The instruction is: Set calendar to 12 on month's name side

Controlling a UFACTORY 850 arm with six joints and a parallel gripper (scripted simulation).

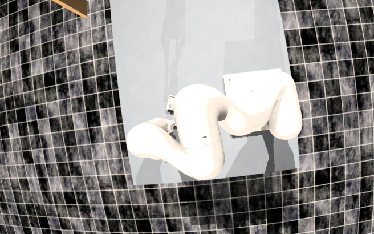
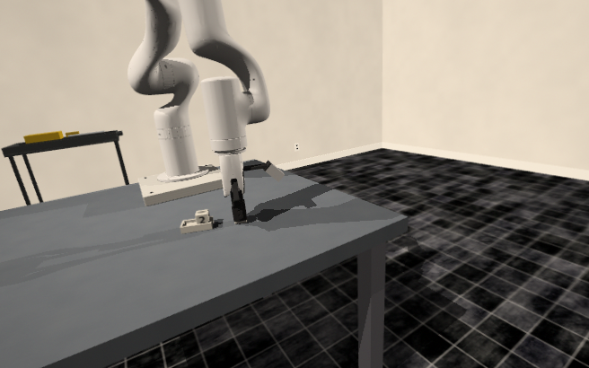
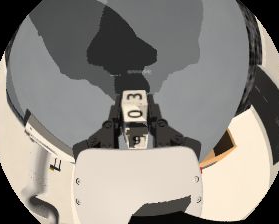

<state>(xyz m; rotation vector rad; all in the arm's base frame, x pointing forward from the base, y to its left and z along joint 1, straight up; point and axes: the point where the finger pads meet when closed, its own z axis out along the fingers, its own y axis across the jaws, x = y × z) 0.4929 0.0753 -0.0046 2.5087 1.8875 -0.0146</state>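
The calendar tray is 10 cm to the right of my hand, 3 cm behind it and 2 cm below it.
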